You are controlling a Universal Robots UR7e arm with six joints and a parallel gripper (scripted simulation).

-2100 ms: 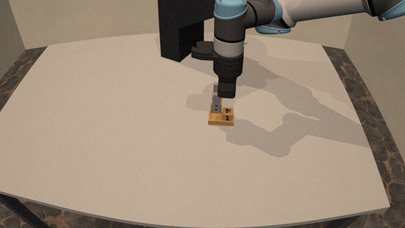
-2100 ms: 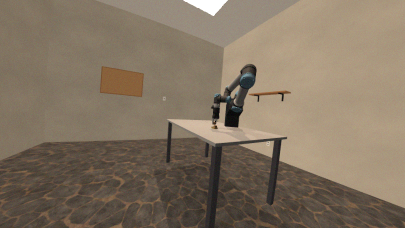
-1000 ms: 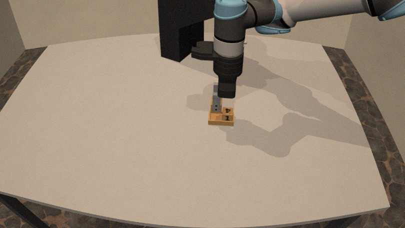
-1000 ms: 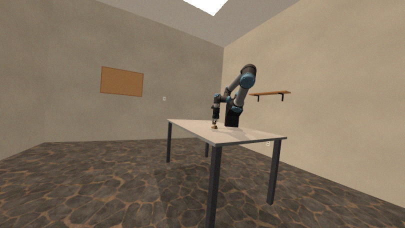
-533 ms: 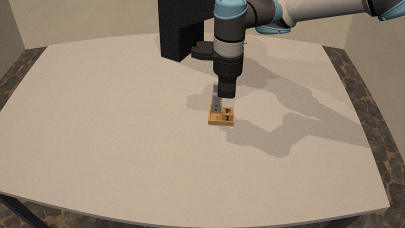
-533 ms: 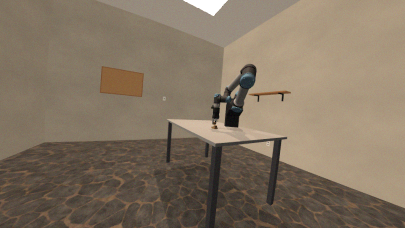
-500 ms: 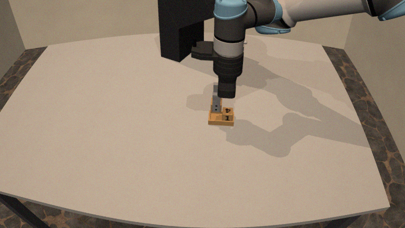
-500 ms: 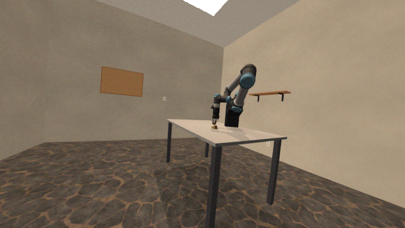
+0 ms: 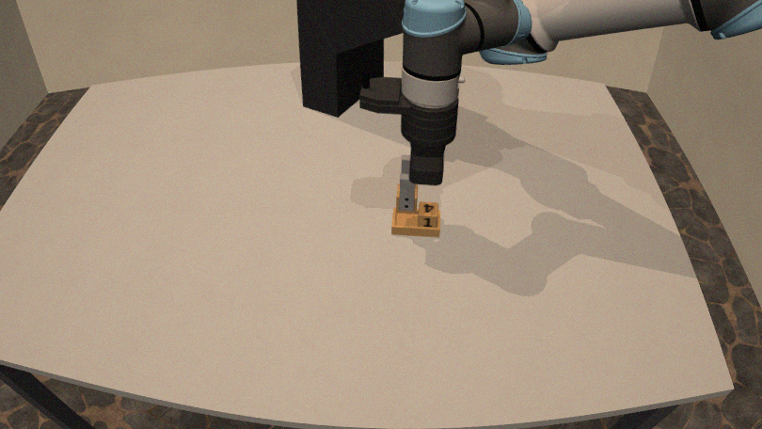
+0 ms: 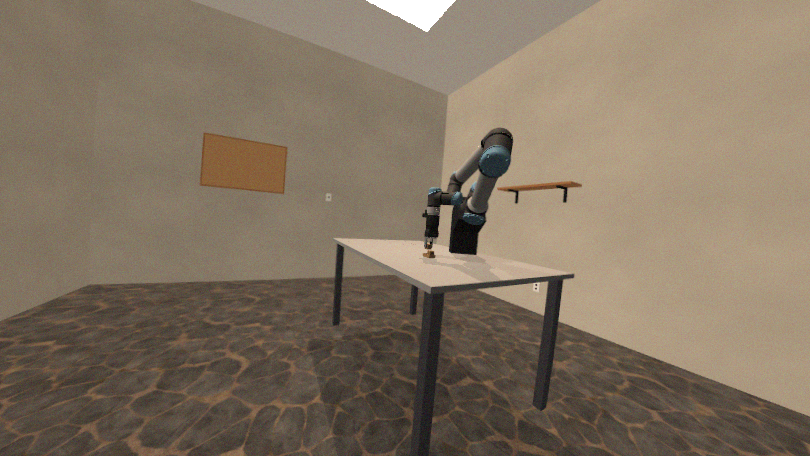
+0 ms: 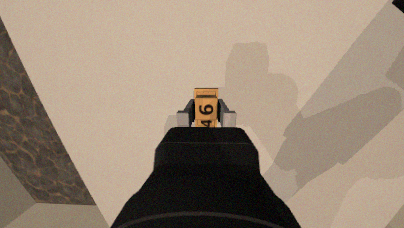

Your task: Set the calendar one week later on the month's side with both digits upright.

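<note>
My hand is 20 mm to the right of the orange tray and 60 mm above it. From my hand the other things lie so: cube (10 mm below).
</note>
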